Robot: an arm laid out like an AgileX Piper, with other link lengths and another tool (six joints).
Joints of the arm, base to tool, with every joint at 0 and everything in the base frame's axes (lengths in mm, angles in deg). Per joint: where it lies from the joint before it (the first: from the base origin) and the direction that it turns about. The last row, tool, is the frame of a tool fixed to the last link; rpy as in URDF.
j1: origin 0 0 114.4 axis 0 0 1
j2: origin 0 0 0 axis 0 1 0
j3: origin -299.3 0 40.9 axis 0 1 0
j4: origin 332.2 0 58.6 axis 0.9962 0 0.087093
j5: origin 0 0 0 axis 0 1 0
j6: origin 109.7 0 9.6 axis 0.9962 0 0.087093
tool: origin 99.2 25 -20.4 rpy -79.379 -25.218 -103.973
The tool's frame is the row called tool.
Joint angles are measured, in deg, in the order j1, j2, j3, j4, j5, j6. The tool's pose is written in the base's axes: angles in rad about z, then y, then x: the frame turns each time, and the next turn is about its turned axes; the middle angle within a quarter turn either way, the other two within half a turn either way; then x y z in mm. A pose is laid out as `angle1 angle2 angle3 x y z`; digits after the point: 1 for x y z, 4 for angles.
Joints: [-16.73, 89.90, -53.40, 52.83, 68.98, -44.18]
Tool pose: -0.9885 0.3886 -2.5138 343.0 67.8 134.9
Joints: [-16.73, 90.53, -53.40, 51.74, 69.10, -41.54]
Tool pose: -1.0259 0.4136 -2.5592 341.5 66.9 130.2
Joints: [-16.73, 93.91, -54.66, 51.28, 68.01, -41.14]
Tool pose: -1.0528 0.4257 -2.5937 350.4 62.7 114.8
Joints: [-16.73, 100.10, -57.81, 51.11, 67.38, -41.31]
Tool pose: -1.0728 0.4521 -2.6334 366.6 56.9 91.8
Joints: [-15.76, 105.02, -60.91, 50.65, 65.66, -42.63]
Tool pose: -1.0585 0.4357 -2.6461 382.7 55.5 70.5
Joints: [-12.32, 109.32, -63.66, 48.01, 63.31, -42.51]
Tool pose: -1.0121 0.3976 -2.6901 391.1 67.7 45.0
